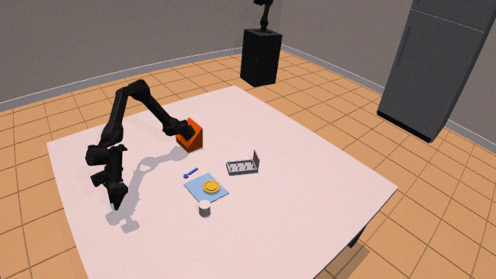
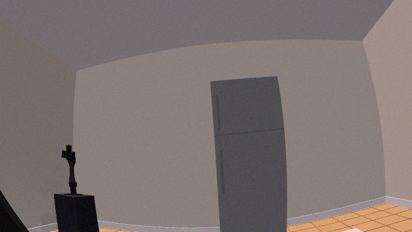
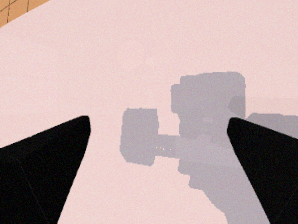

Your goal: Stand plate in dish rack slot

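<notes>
My gripper tip is 39 cm to the right of the yellow plate, 6 cm above it and 1 cm short of it. Round my gripper tip: blue spoon 35 cm to the left, 12 cm behind, 7 cm below; blue mat 37 cm to the left, 7 cm below; small white cup 31 cm to the left, 11 cm ahead, 5 cm below.
</notes>
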